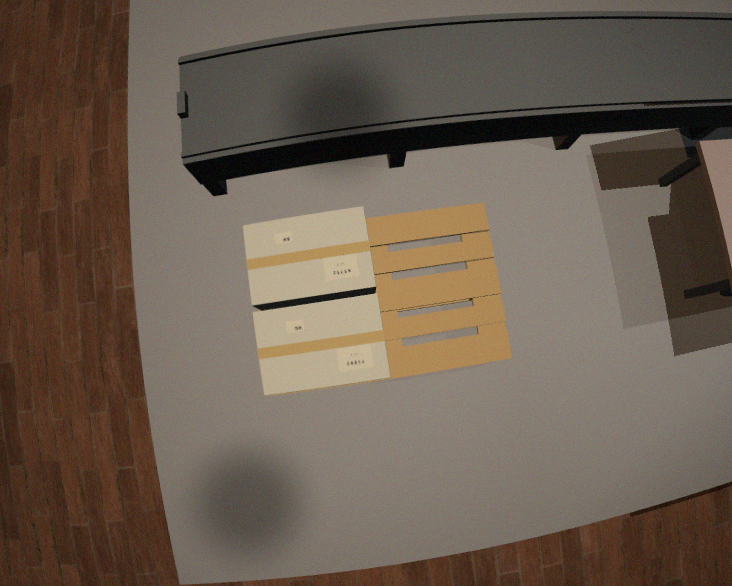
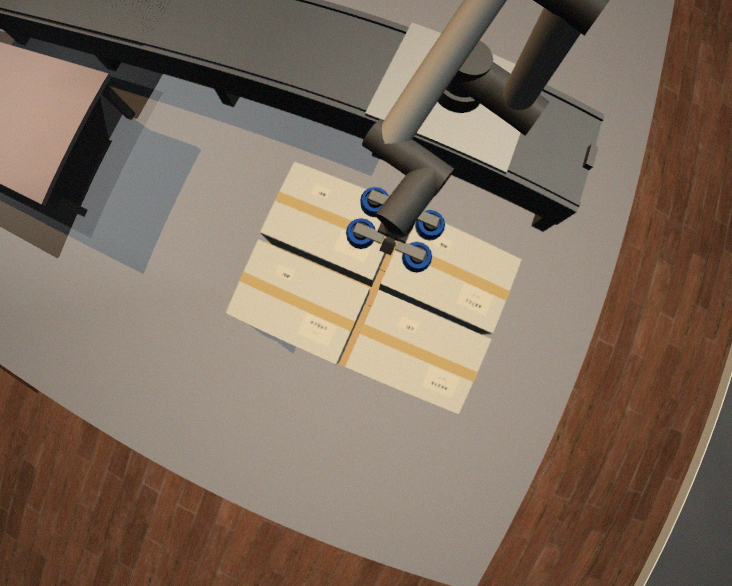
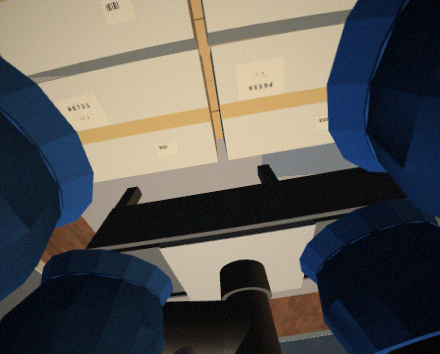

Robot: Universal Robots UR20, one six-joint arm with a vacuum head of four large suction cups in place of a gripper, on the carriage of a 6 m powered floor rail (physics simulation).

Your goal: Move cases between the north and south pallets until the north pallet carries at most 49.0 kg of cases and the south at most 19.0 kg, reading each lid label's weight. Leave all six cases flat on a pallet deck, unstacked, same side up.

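Where they show: hand, its tool point: (image 3: 221, 216); arm's base, origin of its link: (image 3: 242, 272).
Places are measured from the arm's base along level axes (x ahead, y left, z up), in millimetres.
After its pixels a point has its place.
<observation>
My vacuum head (image 2: 395, 228) @(x 848, y 1, z 398 mm) (image 3: 215, 200) @(x 848, y 1, z 398 mm) hangs over the rail-side half of the south pallet, across the gap between two cases; its four blue cups carry nothing. The south pallet (image 2: 357, 329) @(x 1205, y -3, z -427 mm) (image 3: 206, 65) @(x 949, y 2, z -426 mm) bears a rail-side left case (image 2: 305, 213) @(x 823, y -420, z -128 mm) (image 3: 305, 60) @(x 906, y -302, z -128 mm), partly hidden by the head, a rail-side right case (image 2: 451, 293) @(x 900, y 325, z -127 mm) (image 3: 145, 95) @(x 893, y 208, z -127 mm), a front left case (image 2: 274, 320) @(x 1321, y -353, z -142 mm) and a front right case (image 2: 396, 372) @(x 1317, y 236, z -129 mm). The north pallet (image 1: 439, 285) @(x 988, y -5034, z -426 mm) bears a rail-side case (image 1: 299, 287) @(x 936, y -5688, z -163 mm) and a front case (image 1: 305, 375) @(x 1323, y -5715, z -157 mm) on its left half. All lie flat, unstacked, labels up; the weights are too small to read.
The floor rail (image 1: 457, 73) (image 2: 274, 54) (image 3: 200, 215) runs behind both pallets, with the arm's pale carriage plate (image 2: 470, 137) @(x 212, y 137, z 0 mm) at its south end. A pink-topped table (image 1: 720, 183) @(x 735, y -3539, z -41 mm) (image 2: 48, 122) @(x 875, y -2028, z -40 mm) stands between the pallets.
</observation>
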